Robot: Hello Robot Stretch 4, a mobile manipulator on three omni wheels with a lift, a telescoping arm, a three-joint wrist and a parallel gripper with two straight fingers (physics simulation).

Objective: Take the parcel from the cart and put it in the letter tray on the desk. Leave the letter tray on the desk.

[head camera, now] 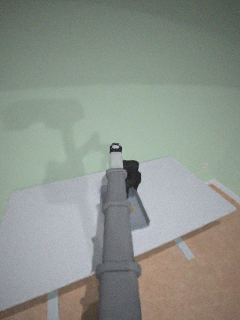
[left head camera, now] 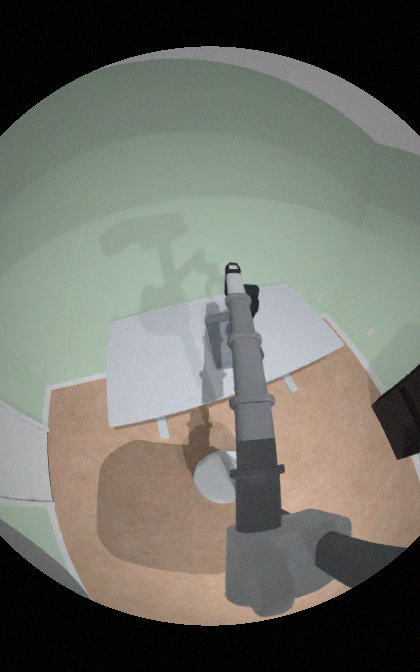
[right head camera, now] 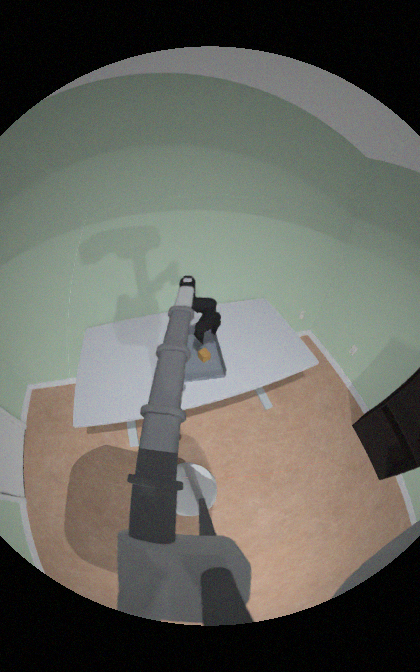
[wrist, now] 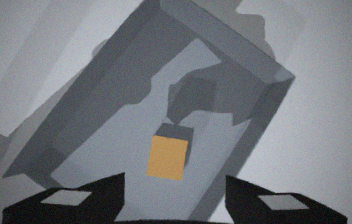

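Where they show: gripper, fingertip midpoint: (head camera: 130,193) (wrist: 175,189); robot's base, origin of the base link: (left head camera: 222,475).
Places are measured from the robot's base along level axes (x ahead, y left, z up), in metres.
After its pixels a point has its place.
Note:
The orange parcel (right head camera: 204,355) (wrist: 167,158) {x 0.743, y -0.078, z 0.745 m} lies inside the grey letter tray (head camera: 141,222) {x 0.649, y -0.155, z 0.695 m} (left head camera: 215,345) {x 0.730, y 0.058, z 0.695 m} (right head camera: 212,374) (wrist: 225,32) {x 0.940, y -0.004, z 0.748 m}, on its floor; a sliver of the parcel (head camera: 132,208) {x 0.731, y -0.105, z 0.731 m} shows beside the arm in the head view. The arm hides it in the left head view. The tray stands on the pale desk (head camera: 50,235) {x 0.580, y 0.391, z 0.692 m} (left head camera: 145,370) {x 0.558, y 0.441, z 0.692 m} (right head camera: 270,345). My gripper (right head camera: 201,341) (wrist: 175,189) {x 0.732, y -0.087, z 0.872 m} is open and empty above the tray, with the parcel below and apart from its fingers. The arm covers part of the tray in the head views. I cannot identify the cart.
A green wall (head camera: 190,125) {x 1.530, y -0.783, z 1.011 m} (left head camera: 300,240) {x 1.487, y -0.656, z 1.097 m} (right head camera: 280,250) rises behind the desk. A dark boxy object (left head camera: 400,420) {x 0.062, y -2.062, z 0.075 m} (right head camera: 392,430) is at the right. A white round object (left head camera: 212,477) {x -0.003, y 0.074, z 0.187 m} (right head camera: 200,492) is below the arm, in front of the desk.

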